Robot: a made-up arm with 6 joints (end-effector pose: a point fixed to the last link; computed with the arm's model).
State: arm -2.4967 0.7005 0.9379 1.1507 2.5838 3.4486
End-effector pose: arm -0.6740 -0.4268 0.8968 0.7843 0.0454 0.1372
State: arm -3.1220 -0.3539 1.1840 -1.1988 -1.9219 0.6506
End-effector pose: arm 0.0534 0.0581 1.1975 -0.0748 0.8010 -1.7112
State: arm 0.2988 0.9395 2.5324 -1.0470 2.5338 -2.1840
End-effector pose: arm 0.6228 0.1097 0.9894 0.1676 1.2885 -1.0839
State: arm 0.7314 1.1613 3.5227 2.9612 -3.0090 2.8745
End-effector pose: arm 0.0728 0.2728 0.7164 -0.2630 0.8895 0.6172
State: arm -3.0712 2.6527 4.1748 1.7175 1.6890 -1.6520
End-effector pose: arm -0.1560 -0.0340 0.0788 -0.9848 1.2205 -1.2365
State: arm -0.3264 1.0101 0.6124 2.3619 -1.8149 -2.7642
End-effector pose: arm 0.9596 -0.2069 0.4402 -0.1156 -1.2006 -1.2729
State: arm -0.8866 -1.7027 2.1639 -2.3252 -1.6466 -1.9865
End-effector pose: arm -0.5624 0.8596 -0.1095 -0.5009 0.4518 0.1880
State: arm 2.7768 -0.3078 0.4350 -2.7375 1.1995 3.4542
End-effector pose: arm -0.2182 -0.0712 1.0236 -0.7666 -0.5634 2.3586
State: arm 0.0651 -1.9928 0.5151 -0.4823 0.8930 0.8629
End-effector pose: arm -0.8679 -0.1960 0.2445 -0.7158 2.8848 0.7591
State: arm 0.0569 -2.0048 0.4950 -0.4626 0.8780 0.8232
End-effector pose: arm -0.8653 -0.1900 0.2380 -0.6688 2.9087 0.7237
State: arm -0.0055 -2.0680 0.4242 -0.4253 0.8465 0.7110
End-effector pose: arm -0.8586 -0.1383 0.2011 -0.5065 2.9592 0.5924
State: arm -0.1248 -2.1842 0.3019 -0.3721 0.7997 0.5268
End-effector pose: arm -0.8344 -0.0427 0.1356 -0.2314 3.0232 0.3648
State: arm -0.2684 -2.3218 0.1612 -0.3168 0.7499 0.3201
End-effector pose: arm -0.7847 0.0611 0.0638 0.0795 3.0725 0.1059
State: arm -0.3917 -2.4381 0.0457 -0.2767 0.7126 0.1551
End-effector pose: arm -0.7273 0.1370 0.0090 0.3310 3.0940 -0.1032
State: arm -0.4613 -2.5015 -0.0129 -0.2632 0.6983 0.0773
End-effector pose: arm -0.6910 0.1742 -0.0187 0.4595 3.0924 -0.2091
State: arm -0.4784 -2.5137 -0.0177 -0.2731 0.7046 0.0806
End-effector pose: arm -0.6835 0.1842 -0.0244 0.4738 3.0789 -0.2202
